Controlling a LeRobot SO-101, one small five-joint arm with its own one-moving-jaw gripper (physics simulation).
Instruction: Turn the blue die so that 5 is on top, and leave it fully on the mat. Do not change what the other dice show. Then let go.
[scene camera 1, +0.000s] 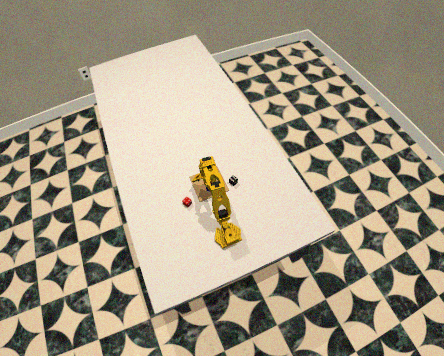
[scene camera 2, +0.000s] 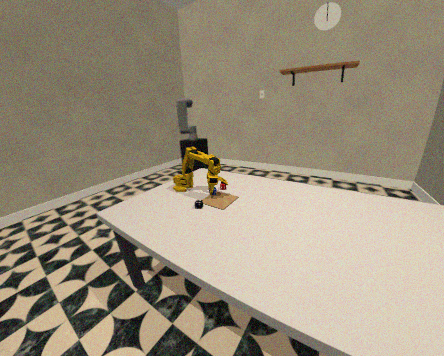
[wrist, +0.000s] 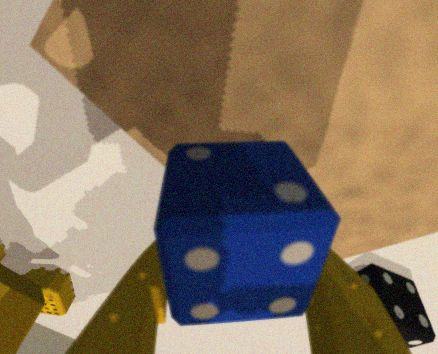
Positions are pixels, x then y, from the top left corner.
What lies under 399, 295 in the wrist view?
A black die.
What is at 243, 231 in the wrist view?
A blue die.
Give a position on a tan mat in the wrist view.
At 345, 92
